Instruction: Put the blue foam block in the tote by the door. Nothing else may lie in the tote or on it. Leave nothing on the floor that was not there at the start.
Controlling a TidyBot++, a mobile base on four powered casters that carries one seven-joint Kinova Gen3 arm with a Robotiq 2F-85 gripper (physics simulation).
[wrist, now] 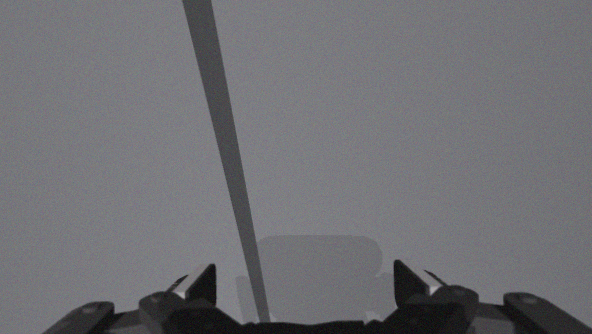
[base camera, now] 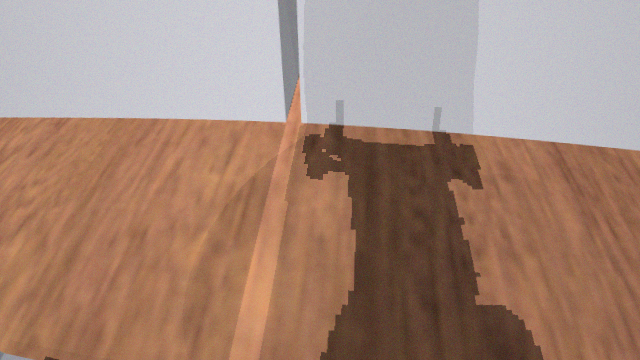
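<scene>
My gripper is open in the wrist view, its two fingers wide apart at the bottom, with nothing between them. It faces a plain grey upright surface. The blue foam block and the tote do not show in the base camera view or the wrist view.
Pale upright panels stand across the top of the base camera view. A dark narrow upright strip runs between them. A lighter strip crosses the wooden floor. The robot's shadow falls on the floor and one panel.
</scene>
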